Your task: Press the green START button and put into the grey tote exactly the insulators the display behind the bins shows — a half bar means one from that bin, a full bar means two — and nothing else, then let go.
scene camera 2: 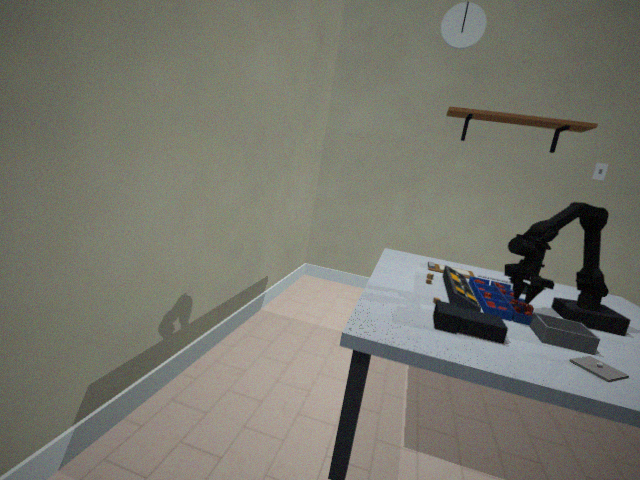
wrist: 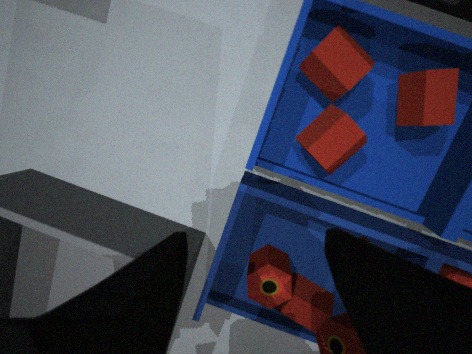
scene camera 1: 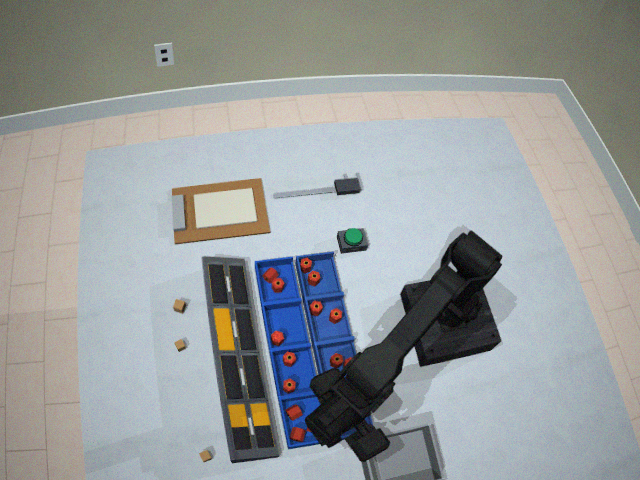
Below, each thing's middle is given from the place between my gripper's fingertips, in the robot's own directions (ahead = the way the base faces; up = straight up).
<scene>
Right now the grey tote (scene camera 1: 413, 446) is 120 mm behind my hand, 80 mm to the left of it and 50 mm below it. The rest, counted from my hand: grey bar tool (scene camera 1: 347, 185): 60 mm behind, 630 mm to the right, 60 mm below; brown board with cream pad (scene camera 1: 214, 211): 200 mm ahead, 580 mm to the right, 60 mm below.
</scene>
